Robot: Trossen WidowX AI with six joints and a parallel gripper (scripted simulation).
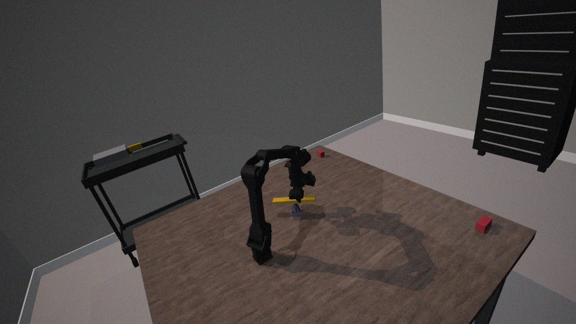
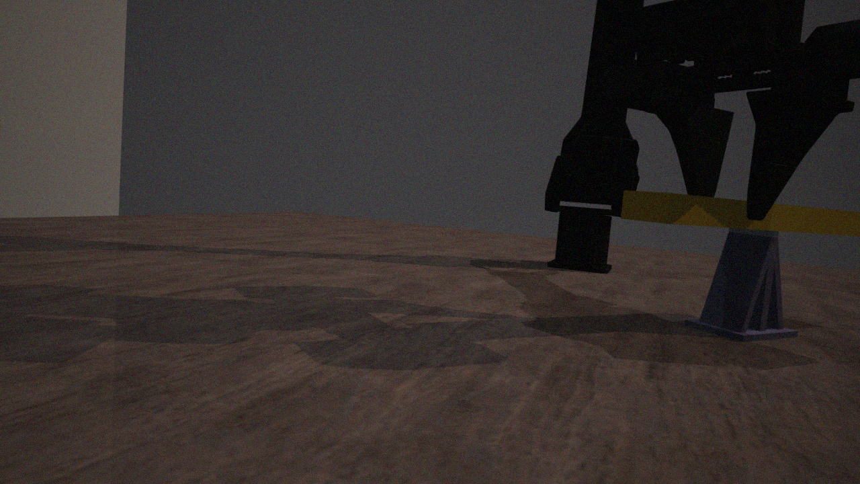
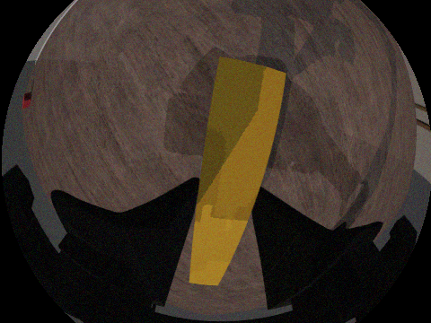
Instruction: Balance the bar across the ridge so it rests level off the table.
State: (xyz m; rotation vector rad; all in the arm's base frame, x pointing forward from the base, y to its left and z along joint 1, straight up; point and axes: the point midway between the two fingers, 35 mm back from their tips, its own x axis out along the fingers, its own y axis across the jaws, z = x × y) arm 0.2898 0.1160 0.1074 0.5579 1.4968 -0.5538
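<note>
My gripper tip is 2 cm past the yellow bar and 2 cm to the right of it. From my gripper tip the other things lie so: small red cube (45 cm ahead, 38 cm to the left, 6 cm below).
</note>
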